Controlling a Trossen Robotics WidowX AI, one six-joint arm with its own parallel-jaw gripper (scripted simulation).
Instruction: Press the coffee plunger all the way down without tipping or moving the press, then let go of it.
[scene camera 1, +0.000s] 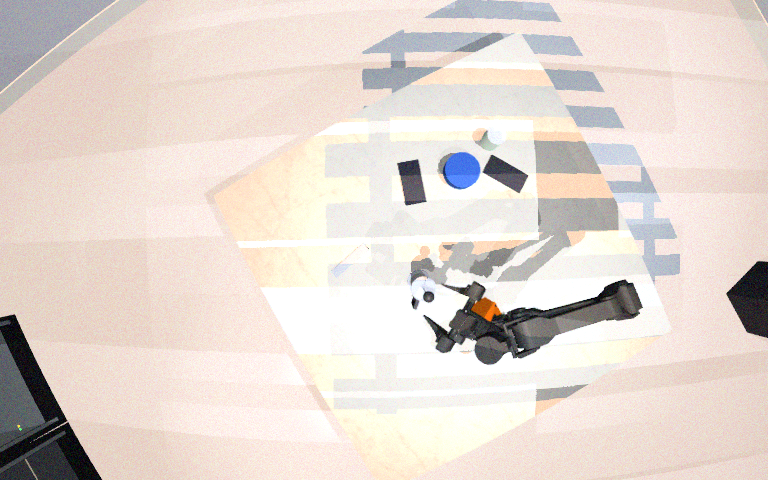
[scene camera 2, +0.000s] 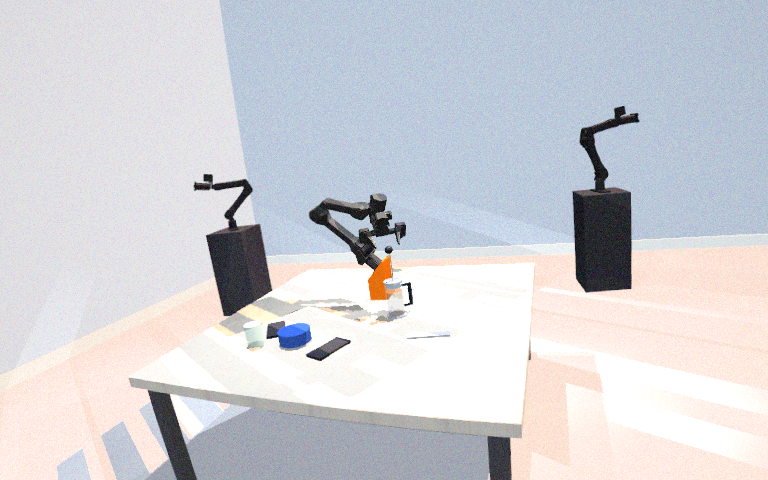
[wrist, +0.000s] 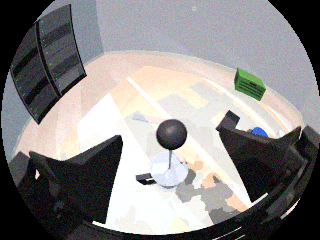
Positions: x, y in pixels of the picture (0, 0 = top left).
My gripper shows in scene camera 1, in scene camera 2 (387, 246) and in the wrist view. A coffee press shows in scene camera 1, in scene camera 2 and in the wrist view (169, 168). The same spot on the coffee press: (scene camera 2: 396, 306) is (scene camera 1: 412, 277). The same spot on my gripper: (scene camera 1: 440, 332) is (wrist: 53, 159).
